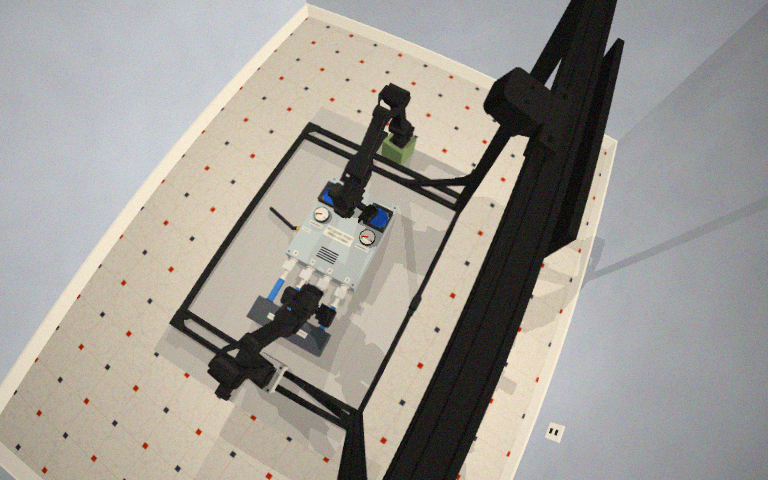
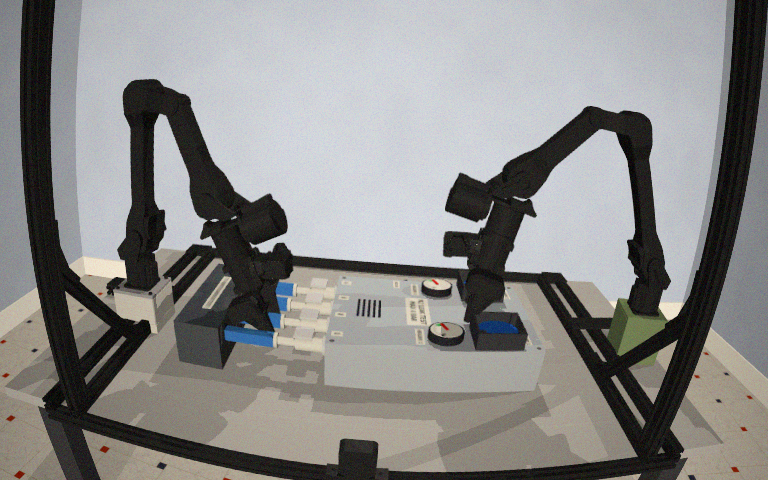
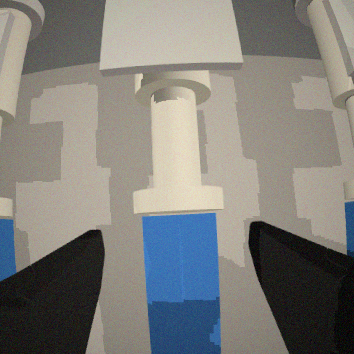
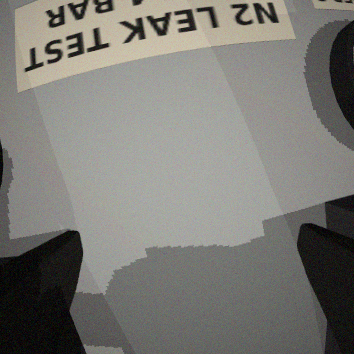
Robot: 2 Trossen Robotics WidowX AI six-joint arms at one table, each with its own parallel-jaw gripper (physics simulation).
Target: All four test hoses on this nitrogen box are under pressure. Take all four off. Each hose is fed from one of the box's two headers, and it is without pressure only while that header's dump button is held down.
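Frame: origin at the left arm's base, x ahead, y left, z up, level; metres.
Where they show: left gripper, fingertip midpoint: (image 2: pixel 277 330) (image 3: pixel 176 238); right gripper, fingertip midpoint: (image 2: pixel 466 312) (image 4: pixel 192 241); left arm's base, origin of the base link: (image 1: pixel 263 372) (image 2: pixel 142 283); right arm's base, origin of the base link: (image 1: pixel 399 139) (image 2: pixel 642 309).
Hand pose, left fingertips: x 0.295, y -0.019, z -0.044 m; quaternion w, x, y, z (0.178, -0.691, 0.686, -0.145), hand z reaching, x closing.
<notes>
Each offset is from my left fingertips to the centre of the thing. "spot": to the spot under its first point.
Four blue-sleeved hoses run into white fittings on the pale grey box (image 1: pixel 303 243) (image 2: pixel 433 369) (image 4: pixel 165 150). The front hose {spot: dz +0.025, dx -0.031, dy -0.081 m} (image 2: pixel 249 336) and the far-left hose {spot: dz +0.029, dx -0.039, dy +0.140 m} (image 1: pixel 274 289) show clearly. My left gripper (image 2: pixel 249 323) (image 3: pixel 176 238) is part open, its fingers apart on either side of one middle blue hose {spot: dz +0.029, dx -0.004, dy -0.001 m} (image 3: pixel 181 260), with a gap on each side. My right gripper (image 2: pixel 478 303) (image 4: pixel 192 241) is wide open over the box, between the button housings. The front blue button {dz +0.050, dx +0.366, dy -0.056 m} (image 1: pixel 379 217) (image 2: pixel 498 327) shows in its housing. The rear blue button {dz +0.050, dx +0.363, dy +0.134 m} (image 1: pixel 328 196) is partly hidden, and whether either is pressed is unclear.
Two round gauges (image 1: pixel 321 213) (image 2: pixel 446 332) sit on the box beside the housings. A dark block {spot: dz +0.045, dx -0.119, dy -0.057 m} (image 1: pixel 310 337) (image 2: pixel 198 342) lies at the hoses' far ends, under my left arm. A black frame {spot: dz -0.029, dx +0.098, dy +0.412 m} (image 1: pixel 243 229) (image 2: pixel 362 262) borders the table.
</notes>
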